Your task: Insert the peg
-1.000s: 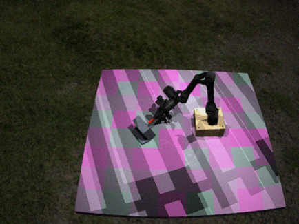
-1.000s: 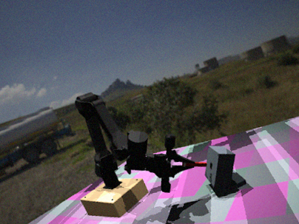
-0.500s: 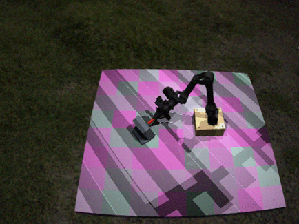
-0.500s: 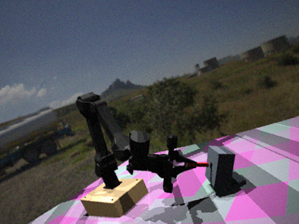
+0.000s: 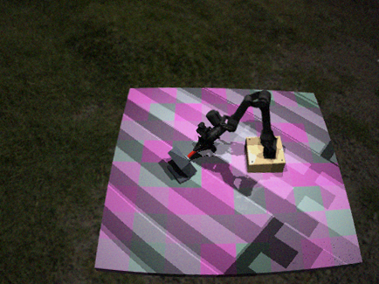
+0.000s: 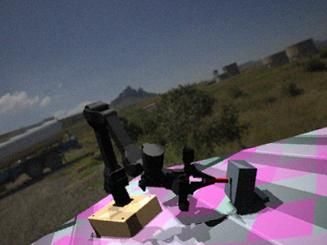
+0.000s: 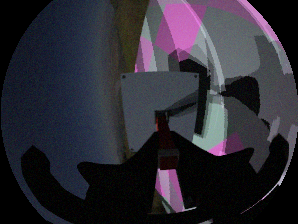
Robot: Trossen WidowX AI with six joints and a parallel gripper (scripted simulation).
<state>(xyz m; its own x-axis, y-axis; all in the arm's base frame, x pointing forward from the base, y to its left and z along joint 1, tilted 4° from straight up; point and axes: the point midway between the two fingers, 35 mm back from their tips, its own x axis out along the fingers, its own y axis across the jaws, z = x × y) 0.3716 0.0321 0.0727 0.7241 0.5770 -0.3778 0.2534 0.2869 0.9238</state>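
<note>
Right now the sloped grey panel is 5 cm ahead of my gripper tip, 5 cm to the left of it and 3 cm below it. Also, from my gripper tip: peg (1 cm behind, 1 cm to the right, 1 cm above); dark foot (7 cm ahead, 6 cm to the left, 10 cm below).
</note>
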